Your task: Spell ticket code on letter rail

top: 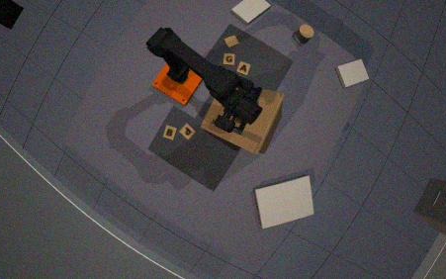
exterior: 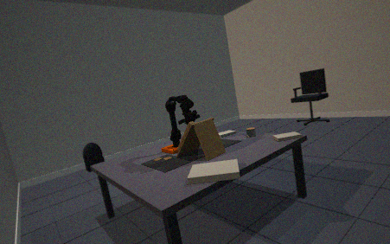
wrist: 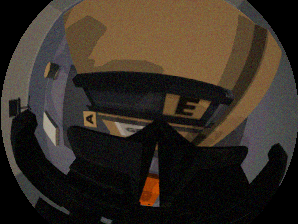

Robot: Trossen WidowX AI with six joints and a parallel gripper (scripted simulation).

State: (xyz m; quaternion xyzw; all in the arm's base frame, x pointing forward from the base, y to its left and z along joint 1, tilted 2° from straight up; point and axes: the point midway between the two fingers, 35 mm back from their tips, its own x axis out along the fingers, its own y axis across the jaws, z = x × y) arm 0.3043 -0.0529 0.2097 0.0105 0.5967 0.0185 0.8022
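Now: the white ticket 5 cm behind my gripper tip, 4 cm to the left of it and 10 cm below it. Round my gripper tip: small cup: 13 cm ahead, 56 cm to the left, 16 cm below; white slab: 42 cm ahead, 26 cm to the right, 18 cm below; dark mat: 12 cm behind, 3 cm to the left, 19 cm below.
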